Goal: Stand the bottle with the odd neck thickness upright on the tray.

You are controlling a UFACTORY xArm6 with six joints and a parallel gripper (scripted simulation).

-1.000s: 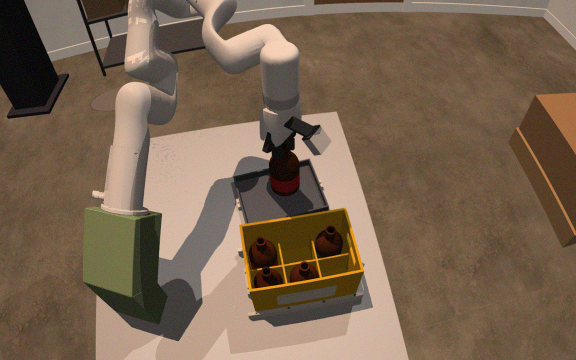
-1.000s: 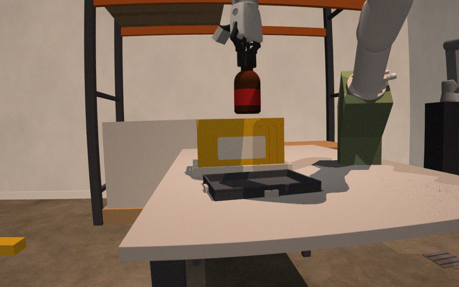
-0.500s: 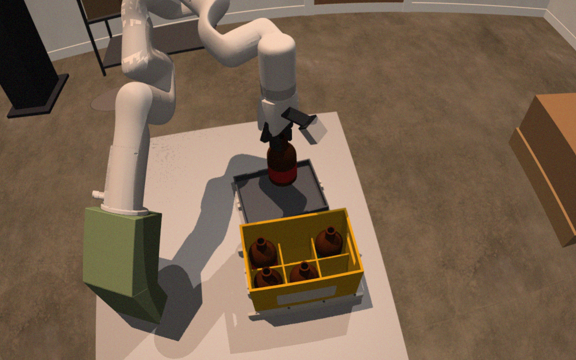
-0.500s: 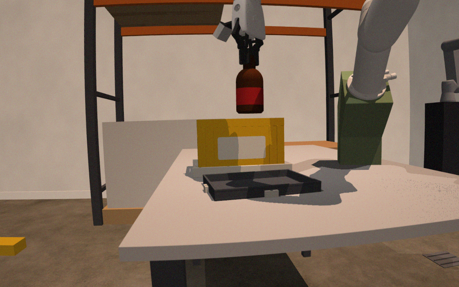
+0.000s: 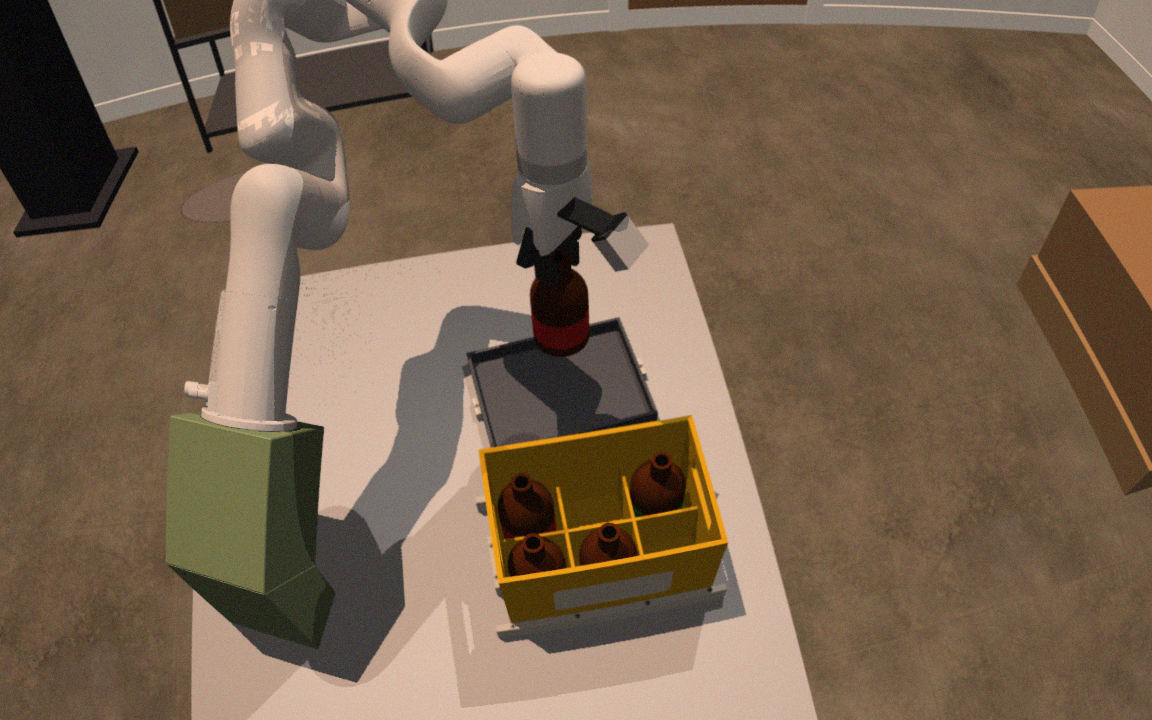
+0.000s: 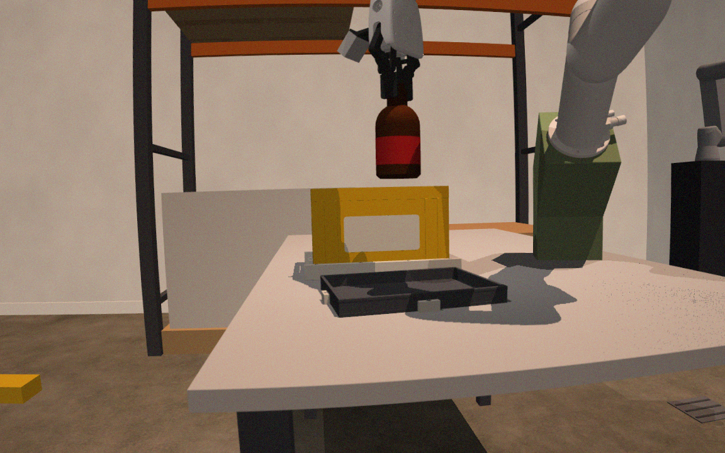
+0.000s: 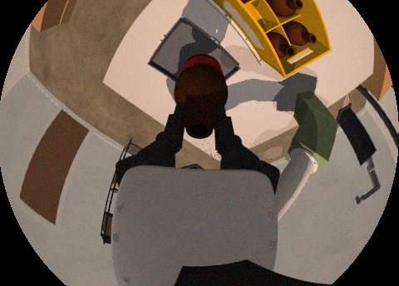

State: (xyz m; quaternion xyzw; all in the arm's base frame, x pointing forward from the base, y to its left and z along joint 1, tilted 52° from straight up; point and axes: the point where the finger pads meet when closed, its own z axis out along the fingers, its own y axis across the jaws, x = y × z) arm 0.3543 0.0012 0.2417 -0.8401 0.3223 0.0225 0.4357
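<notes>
My gripper is now 7 cm above the glass bottle. Also, from my hand: yellow crate: 25 cm below, 23 cm to the right, 5 cm ahead; then dark tray: 32 cm below, 4 cm to the left, 1 cm behind.
</notes>
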